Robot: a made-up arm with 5 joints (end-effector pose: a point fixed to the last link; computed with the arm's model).
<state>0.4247 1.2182 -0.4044 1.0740 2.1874</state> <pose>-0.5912 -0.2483 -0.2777 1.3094 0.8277 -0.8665</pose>
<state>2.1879 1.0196 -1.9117 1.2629 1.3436</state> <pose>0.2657 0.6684 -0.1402 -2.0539 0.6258 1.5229</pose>
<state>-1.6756 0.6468 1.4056 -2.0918 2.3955</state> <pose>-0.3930 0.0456 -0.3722 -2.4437 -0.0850 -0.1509</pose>
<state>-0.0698 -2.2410 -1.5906 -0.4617 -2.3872</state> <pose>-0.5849 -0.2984 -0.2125 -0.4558 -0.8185 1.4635</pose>
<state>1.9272 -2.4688 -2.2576 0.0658 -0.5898</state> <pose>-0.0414 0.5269 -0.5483 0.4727 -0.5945 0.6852</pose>
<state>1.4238 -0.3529 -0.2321 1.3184 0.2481</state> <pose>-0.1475 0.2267 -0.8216 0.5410 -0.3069 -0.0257</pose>
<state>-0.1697 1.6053 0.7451 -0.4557 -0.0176</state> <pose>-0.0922 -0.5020 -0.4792 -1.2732 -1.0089 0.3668</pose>
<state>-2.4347 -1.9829 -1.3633 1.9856 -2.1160</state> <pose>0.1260 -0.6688 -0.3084 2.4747 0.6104 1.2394</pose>
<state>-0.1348 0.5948 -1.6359 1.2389 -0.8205</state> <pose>-0.5993 -0.4227 -0.3285 -0.1729 1.2231 1.1454</pose>
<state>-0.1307 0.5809 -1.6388 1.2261 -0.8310</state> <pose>-0.6010 -0.4169 -0.3283 -0.1754 1.2193 1.1487</pose>
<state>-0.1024 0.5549 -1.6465 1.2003 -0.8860</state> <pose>-0.6112 -0.3922 -0.3265 -0.1941 1.1947 1.1573</pose>
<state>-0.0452 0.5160 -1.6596 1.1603 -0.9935</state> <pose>-0.6287 -0.3448 -0.3223 -0.2332 1.1461 1.1709</pose>
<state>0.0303 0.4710 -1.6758 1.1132 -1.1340</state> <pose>-0.6464 -0.2825 -0.3161 -0.2875 1.0836 1.1858</pose>
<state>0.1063 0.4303 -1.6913 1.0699 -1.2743</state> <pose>-0.6584 -0.2199 -0.3091 -0.3447 1.0227 1.1979</pose>
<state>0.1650 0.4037 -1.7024 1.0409 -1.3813</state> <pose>-0.6640 -0.1723 -0.3035 -0.3905 0.9771 1.2047</pose>
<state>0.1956 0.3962 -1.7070 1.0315 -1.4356</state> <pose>-0.6661 -0.1487 -0.3008 -0.4150 0.9542 1.2061</pose>
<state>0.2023 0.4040 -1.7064 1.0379 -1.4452</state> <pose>-0.6672 -0.1453 -0.3006 -0.4204 0.9501 1.2036</pose>
